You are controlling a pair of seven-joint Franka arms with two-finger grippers.
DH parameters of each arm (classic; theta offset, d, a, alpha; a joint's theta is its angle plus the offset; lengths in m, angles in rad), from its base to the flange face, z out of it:
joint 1: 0 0.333 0 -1.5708
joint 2: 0 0 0 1.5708
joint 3: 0 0.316 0.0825 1.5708
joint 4: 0 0 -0.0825 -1.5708
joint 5: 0 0.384 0 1.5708
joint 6: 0 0 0.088 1.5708
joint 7: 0 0.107 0 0
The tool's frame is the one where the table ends.
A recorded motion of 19 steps. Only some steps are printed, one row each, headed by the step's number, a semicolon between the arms.
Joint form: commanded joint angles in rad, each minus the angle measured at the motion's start. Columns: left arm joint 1, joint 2, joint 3, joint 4, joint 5, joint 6, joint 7; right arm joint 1, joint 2, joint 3, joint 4, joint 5, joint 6, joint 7.
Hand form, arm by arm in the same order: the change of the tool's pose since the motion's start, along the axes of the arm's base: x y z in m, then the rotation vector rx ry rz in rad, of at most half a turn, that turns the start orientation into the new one. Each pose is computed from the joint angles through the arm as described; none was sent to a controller.
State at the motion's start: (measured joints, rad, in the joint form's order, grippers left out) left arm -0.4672 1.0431 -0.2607 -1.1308 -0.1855 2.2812 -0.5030; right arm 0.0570 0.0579 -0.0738 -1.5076 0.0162 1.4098 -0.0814
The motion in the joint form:
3: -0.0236 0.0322 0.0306 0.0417 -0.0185 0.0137 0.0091; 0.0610 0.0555 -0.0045 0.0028 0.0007 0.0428 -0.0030
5: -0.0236 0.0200 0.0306 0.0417 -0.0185 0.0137 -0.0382; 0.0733 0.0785 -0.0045 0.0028 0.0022 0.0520 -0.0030
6: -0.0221 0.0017 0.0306 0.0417 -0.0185 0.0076 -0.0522; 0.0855 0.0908 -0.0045 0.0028 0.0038 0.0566 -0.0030
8: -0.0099 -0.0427 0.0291 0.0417 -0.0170 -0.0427 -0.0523; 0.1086 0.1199 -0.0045 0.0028 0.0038 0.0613 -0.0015
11: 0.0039 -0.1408 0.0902 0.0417 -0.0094 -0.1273 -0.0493; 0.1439 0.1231 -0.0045 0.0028 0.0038 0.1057 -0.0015
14: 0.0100 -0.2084 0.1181 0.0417 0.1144 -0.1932 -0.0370; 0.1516 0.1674 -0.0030 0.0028 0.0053 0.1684 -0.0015
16: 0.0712 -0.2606 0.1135 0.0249 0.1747 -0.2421 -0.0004; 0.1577 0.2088 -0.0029 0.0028 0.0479 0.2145 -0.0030
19: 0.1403 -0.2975 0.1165 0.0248 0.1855 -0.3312 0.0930; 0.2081 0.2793 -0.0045 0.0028 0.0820 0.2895 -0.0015
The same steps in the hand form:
3: 0.0053 -0.0025 -0.0079 -0.0027 -0.0214 0.0068; 0.0192 0.0334 -0.0270 -0.0035 0.0096 0.0591
5: 0.0068 -0.0033 0.0016 -0.0048 -0.0147 0.0506; 0.0254 0.0414 -0.0396 -0.0041 0.0233 0.0712
6: 0.0091 -0.0035 0.0153 -0.0100 -0.0204 0.0629; 0.0283 0.0491 -0.0464 -0.0038 0.0310 0.0833
8: 0.0138 0.0020 0.0453 -0.0085 -0.0187 0.0554; 0.0341 0.0636 -0.0632 -0.0075 0.0552 0.1048
11: 0.0351 0.0353 0.1082 0.0334 -0.0650 0.0697; 0.0377 0.0852 -0.0622 -0.0066 0.0139 0.1398
14: 0.0428 0.0574 0.1512 0.1437 -0.1532 0.0180; 0.0532 0.0935 -0.0846 -0.0074 -0.0047 0.1484
16: 0.0593 0.1017 0.1781 0.2014 -0.1815 0.0096; 0.0648 0.1039 -0.1068 0.0316 -0.0073 0.1473
19: 0.0745 0.1548 0.1972 0.2424 -0.1603 -0.0301; 0.0777 0.1414 -0.1461 0.0579 -0.0090 0.1824

